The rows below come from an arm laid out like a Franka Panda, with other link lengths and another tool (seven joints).
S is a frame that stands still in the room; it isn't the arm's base.
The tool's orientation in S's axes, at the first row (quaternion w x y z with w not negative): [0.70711 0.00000 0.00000 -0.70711]
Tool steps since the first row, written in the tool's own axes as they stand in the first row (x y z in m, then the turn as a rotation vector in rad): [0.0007 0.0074 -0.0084 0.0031 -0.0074 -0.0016]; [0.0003 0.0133 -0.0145 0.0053 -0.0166 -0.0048]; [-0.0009 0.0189 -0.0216 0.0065 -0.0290 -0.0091]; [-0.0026 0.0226 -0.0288 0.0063 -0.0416 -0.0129]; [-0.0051 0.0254 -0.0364 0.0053 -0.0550 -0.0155]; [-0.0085 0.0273 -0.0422 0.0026 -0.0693 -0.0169]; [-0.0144 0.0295 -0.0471 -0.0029 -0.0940 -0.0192]
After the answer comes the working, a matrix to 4 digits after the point.
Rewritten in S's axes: [0.0074 -0.0007 -0.0084 -0.0074 -0.0031 -0.0016]; [0.0133 -0.0003 -0.0145 -0.0166 -0.0053 -0.0048]; [0.0189 0.0009 -0.0216 -0.0290 -0.0065 -0.0091]; [0.0226 0.0026 -0.0288 -0.0416 -0.0063 -0.0129]; [0.0254 0.0051 -0.0364 -0.0550 -0.0053 -0.0155]; [0.0273 0.0085 -0.0422 -0.0693 -0.0026 -0.0169]; [0.0295 0.0144 -0.0471 -0.0940 0.0029 -0.0192]
The tool's axes in the first row as the columns of a matrix, in S's axes (rounded; the answer above uses it unrounded):
[0.0000 1.0000 0.0000]
[-1.0000 0.0000 0.0000]
[0.0000 0.0000 1.0000]

